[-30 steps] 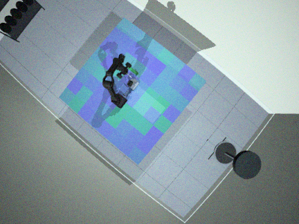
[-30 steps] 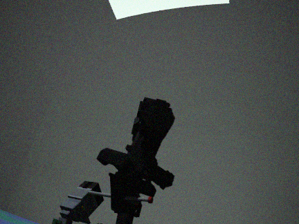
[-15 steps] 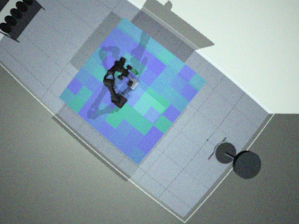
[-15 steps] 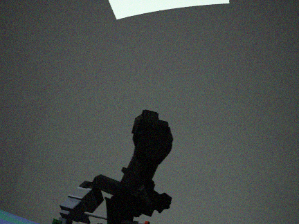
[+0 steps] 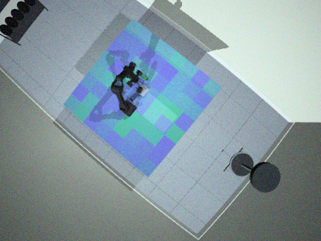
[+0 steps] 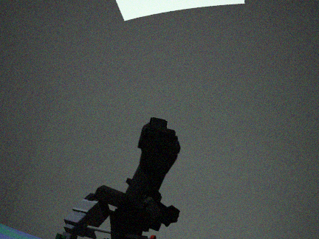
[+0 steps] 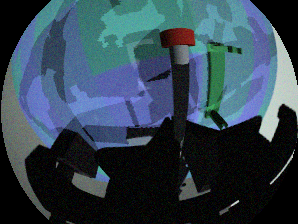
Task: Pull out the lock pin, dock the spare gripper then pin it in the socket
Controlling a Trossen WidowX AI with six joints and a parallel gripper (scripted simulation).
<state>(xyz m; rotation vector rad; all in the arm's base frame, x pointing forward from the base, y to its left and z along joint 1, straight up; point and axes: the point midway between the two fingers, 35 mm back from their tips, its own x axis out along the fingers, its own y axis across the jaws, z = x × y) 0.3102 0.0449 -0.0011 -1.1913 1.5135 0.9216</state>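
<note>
Right now the mount is 9 cm to the right of my gripper tip and 3 cm behind it. The rest, counted from my gripper tip: green upright piece 10 cm ahead, 3 cm below, 1 cm to the right; then spare gripper 9 cm to the right, 7 cm above, 5 cm behind.
</note>
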